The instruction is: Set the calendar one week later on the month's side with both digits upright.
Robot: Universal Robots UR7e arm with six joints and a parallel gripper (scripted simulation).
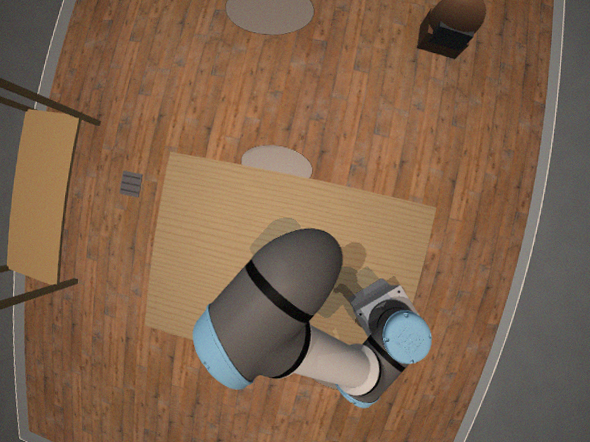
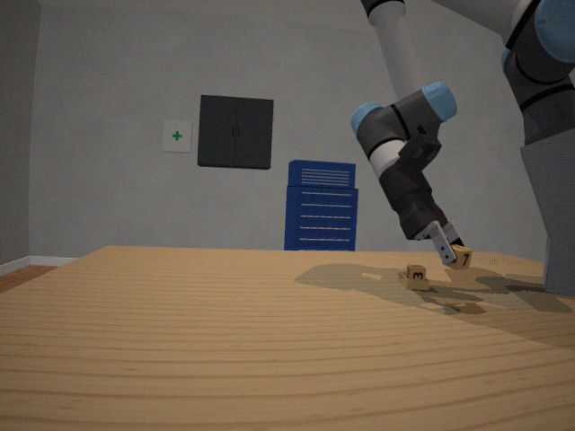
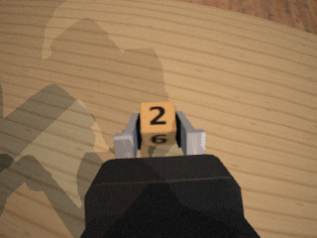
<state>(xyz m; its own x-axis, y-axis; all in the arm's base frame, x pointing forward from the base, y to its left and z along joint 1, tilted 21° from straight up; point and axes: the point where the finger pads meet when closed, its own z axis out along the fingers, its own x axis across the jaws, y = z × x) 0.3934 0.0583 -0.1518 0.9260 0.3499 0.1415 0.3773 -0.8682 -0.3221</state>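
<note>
My hand is 1 cm to the right of the wooden date cube and 1 cm above it. The rest, counted from my hand: wooden calendar tray: 2 cm behind, 14 cm to the right, 8 cm below.
</note>
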